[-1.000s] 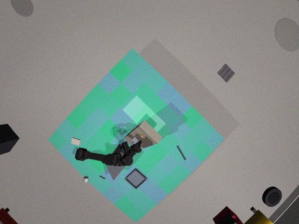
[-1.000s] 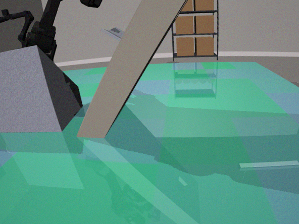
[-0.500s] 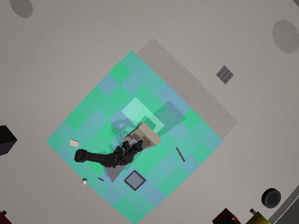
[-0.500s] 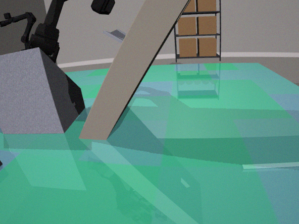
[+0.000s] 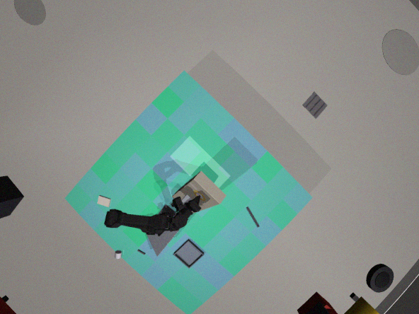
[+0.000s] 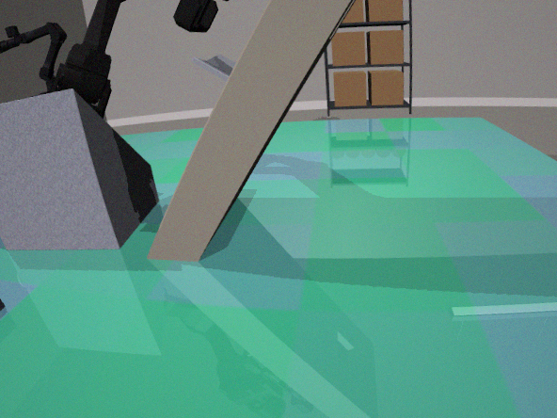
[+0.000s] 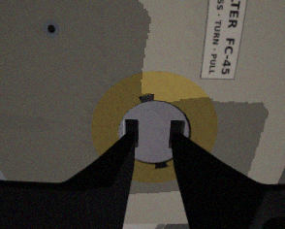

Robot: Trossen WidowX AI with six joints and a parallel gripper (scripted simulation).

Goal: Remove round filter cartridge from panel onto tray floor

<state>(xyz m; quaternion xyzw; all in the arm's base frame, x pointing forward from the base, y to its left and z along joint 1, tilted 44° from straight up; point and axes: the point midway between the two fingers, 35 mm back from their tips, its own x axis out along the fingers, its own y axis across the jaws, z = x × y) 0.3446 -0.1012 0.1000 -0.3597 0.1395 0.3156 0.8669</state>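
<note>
The round grey filter cartridge lies 20 mm ahead of my gripper tip and 10 mm below it. From my gripper tip the other things lie so: small beige box 570 mm behind, 420 mm to the left, 280 mm below; dark-rimmed tray 410 mm behind, 280 mm to the right, 280 mm below.
</note>
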